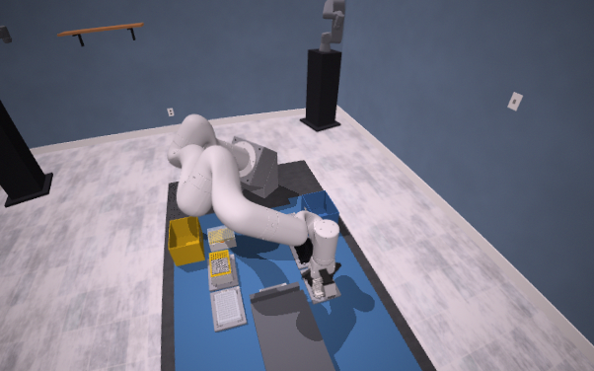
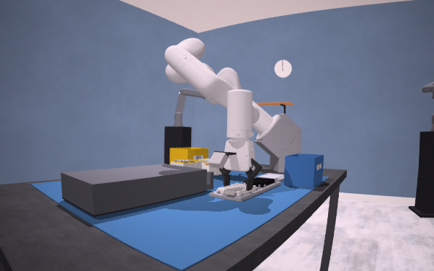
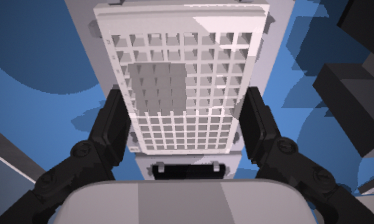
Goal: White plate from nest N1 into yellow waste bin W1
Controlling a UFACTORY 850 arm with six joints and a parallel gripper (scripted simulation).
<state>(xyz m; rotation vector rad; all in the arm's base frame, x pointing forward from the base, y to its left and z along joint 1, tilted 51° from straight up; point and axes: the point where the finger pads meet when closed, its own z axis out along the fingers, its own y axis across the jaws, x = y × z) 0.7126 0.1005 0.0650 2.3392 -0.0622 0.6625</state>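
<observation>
Right now my hand is 1 cm above the white plate. The rest, counted from my hand: grey work nest (3 cm below); then blue bin (31 cm behind, 21 cm to the left, 1 cm above); then black plate (17 cm behind, 4 cm to the left, 1 cm below).
</observation>
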